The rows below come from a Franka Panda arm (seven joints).
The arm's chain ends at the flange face. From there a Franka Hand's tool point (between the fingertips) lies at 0.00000 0.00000 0.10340 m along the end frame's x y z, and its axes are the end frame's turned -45 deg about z.
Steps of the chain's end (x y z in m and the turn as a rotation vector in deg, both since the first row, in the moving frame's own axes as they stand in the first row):
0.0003, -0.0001, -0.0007, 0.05, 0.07, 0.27
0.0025, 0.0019, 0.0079, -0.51, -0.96, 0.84
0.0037, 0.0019, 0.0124, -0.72, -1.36, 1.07
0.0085, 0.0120, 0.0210, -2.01, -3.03, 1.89
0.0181, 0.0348, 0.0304, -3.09, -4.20, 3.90
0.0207, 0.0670, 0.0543, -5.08, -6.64, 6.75
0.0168, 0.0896, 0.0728, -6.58, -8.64, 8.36
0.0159, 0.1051, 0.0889, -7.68, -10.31, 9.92
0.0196, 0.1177, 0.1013, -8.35, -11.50, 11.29
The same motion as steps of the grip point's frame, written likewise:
0.0004, 0.0002, -0.0007, -0.01, 0.08, 0.27
-0.0014, 0.0025, 0.0079, 0.32, -1.04, 0.84
-0.0014, 0.0031, 0.0124, 0.45, -1.47, 1.07
-0.0089, 0.0131, 0.0208, 0.72, -3.56, 1.89
-0.0210, 0.0357, 0.0300, 0.78, -5.15, 3.90
-0.0475, 0.0592, 0.0532, 1.10, -8.29, 6.75
-0.0705, 0.0712, 0.0710, 1.46, -10.76, 8.36
-0.0854, 0.0803, 0.0863, 1.86, -12.72, 9.92
-0.0939, 0.0907, 0.0981, 2.23, -14.04, 11.29

